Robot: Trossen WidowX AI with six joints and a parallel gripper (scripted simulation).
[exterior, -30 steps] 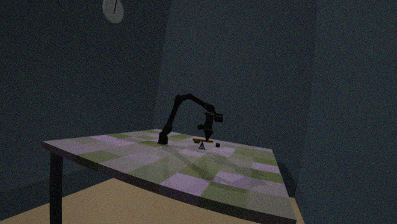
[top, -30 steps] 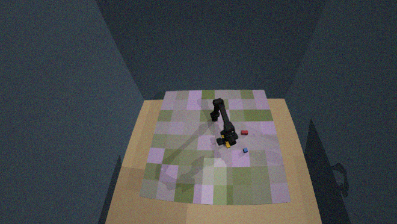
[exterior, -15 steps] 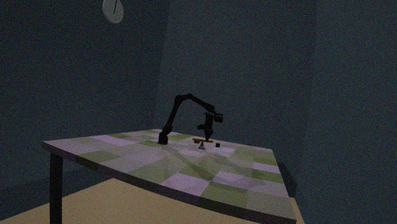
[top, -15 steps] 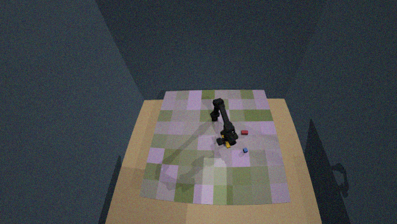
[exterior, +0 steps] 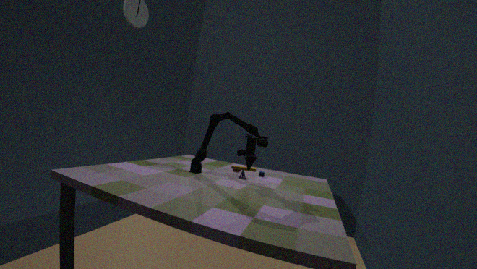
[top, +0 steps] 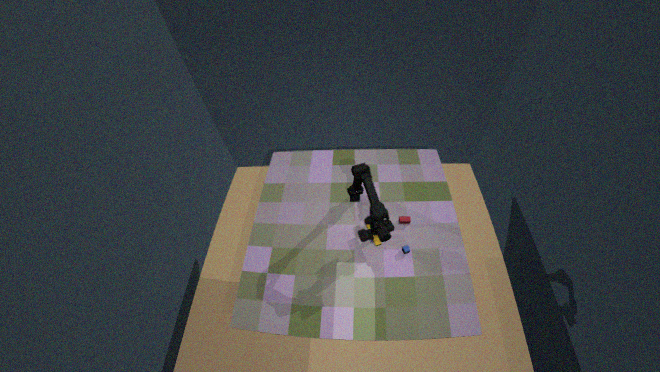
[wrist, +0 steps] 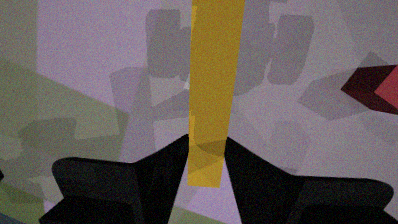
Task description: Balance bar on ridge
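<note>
Now: gripper tip 3 cm past the yellow bar and 1 cm to the left of it. From my gripper tip the other things lie so: blue block 6 cm ahead, 18 cm to the left, 5 cm below; red block 13 cm behind, 19 cm to the left, 5 cm below.
</note>
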